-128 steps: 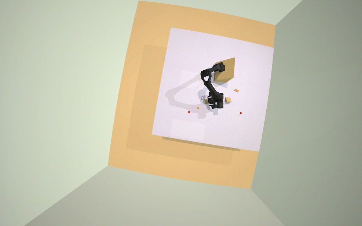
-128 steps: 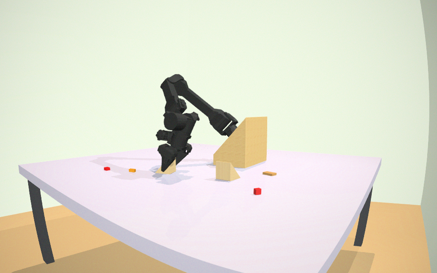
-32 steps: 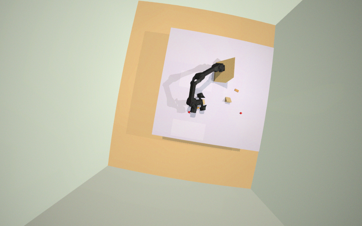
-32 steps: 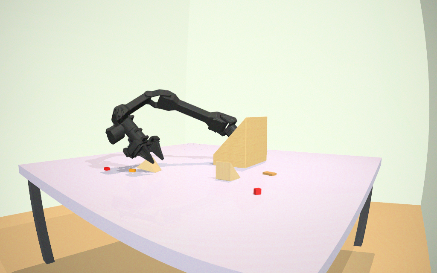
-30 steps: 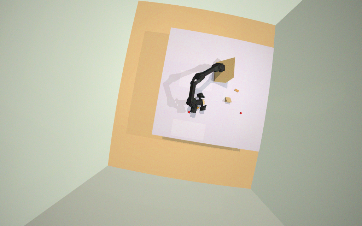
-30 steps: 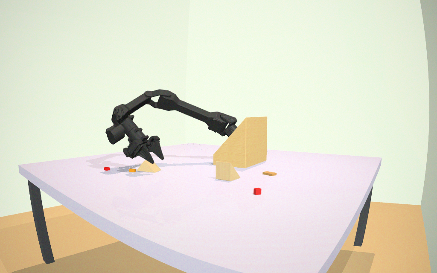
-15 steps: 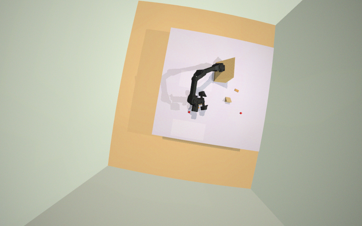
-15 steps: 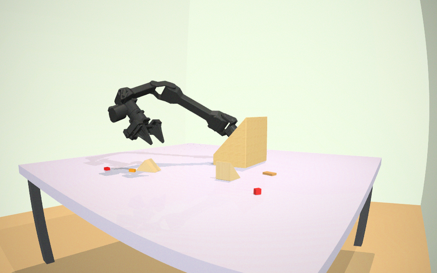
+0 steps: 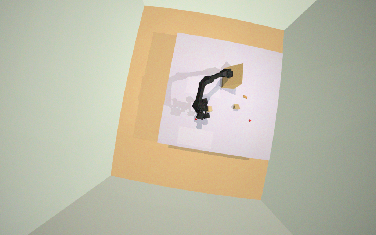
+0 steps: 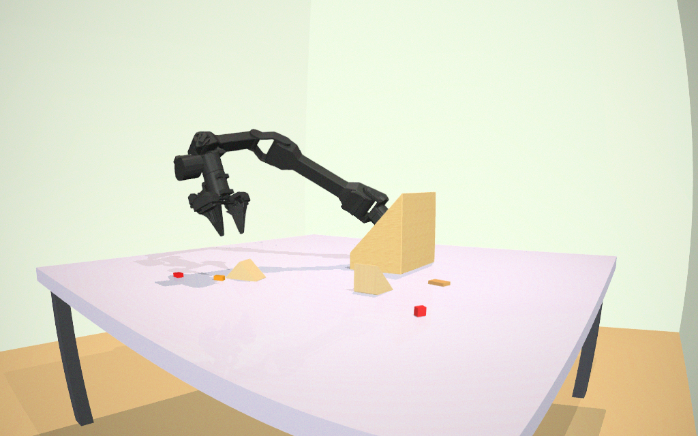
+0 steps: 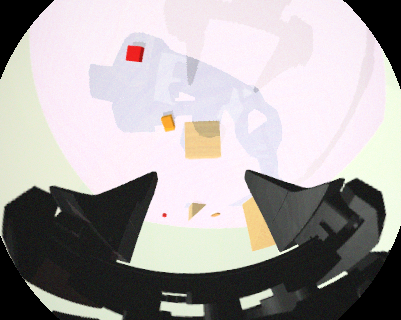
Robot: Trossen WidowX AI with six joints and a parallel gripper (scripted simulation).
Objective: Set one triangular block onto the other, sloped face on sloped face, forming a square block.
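Right now the orange block is 10 cm below my gripper tip and 5 cm ahead of it. From my gripper tip the other things lie so: flat tan tile: 45 cm to the left, 17 cm behind, 10 cm below; then red cube: 50 cm to the left, 9 cm below, 9 cm ahead.
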